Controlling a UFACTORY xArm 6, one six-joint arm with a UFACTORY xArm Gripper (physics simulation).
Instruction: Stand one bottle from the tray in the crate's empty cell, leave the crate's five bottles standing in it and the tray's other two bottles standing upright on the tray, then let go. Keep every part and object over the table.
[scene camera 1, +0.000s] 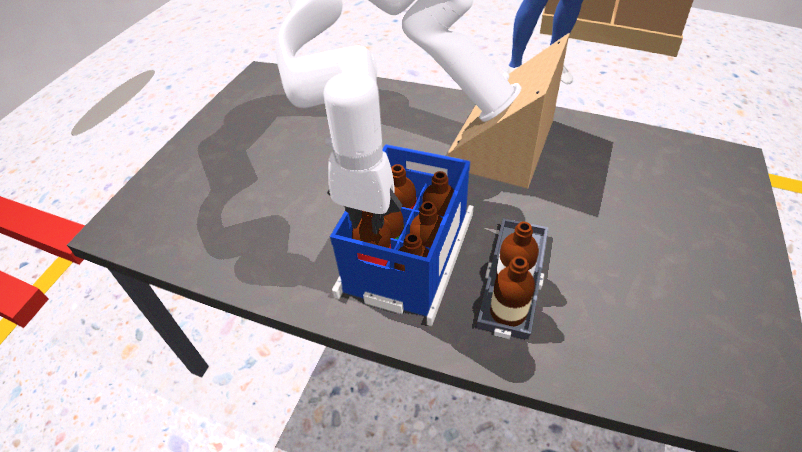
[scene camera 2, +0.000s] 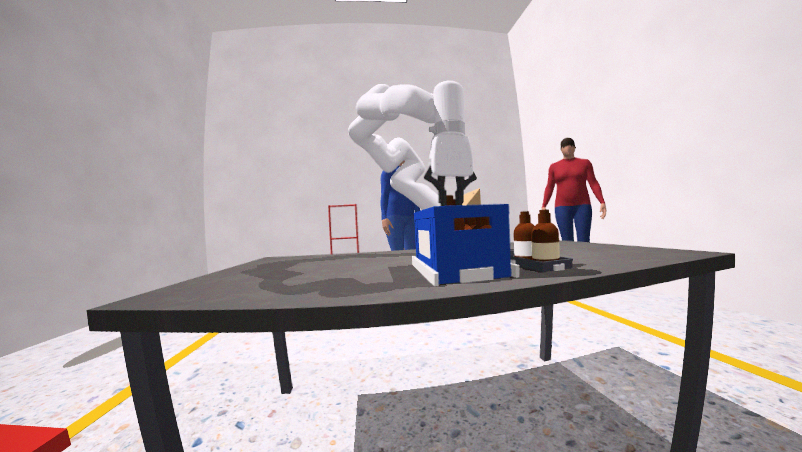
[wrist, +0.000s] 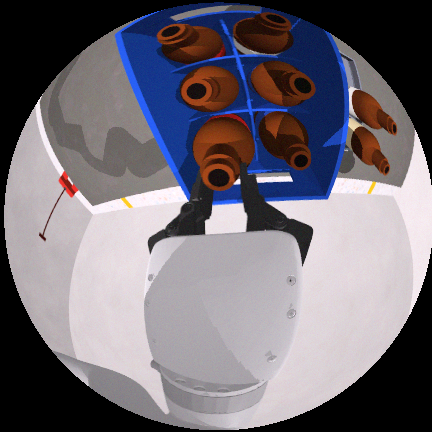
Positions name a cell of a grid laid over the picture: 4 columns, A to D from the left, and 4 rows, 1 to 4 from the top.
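Labels:
There is a cream-labelled bottle here, and I find it in scene camera 1 (C3) and in scene camera 2 (C3). From the wrist I see the bottle as well, in the wrist view (D2). My own gripper is visible in scene camera 1 (B2), in scene camera 2 (C2), and again in the wrist view (C2).

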